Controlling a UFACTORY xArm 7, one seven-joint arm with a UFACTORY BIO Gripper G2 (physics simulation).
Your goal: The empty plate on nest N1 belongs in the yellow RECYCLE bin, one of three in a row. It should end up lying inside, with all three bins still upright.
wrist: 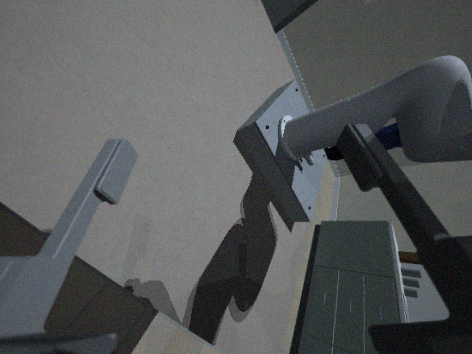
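Observation:
My gripper (241, 165) is wide open, with one finger at the left and the other at the right of the wrist view. No object shows between its fingertips; behind them are the table top and part of the arm's base. The plate, nest N1 and the three bins, the yellow RECYCLE bin among them, cannot be made out in this view.
The arm's own base block (280, 165) and pale lower link (360, 112) are at centre right. A dark green panelled box (350, 290) stands at the lower right. A brown panelled surface (95, 295) is at the lower left. The arm's shadow falls across the table top (150, 75).

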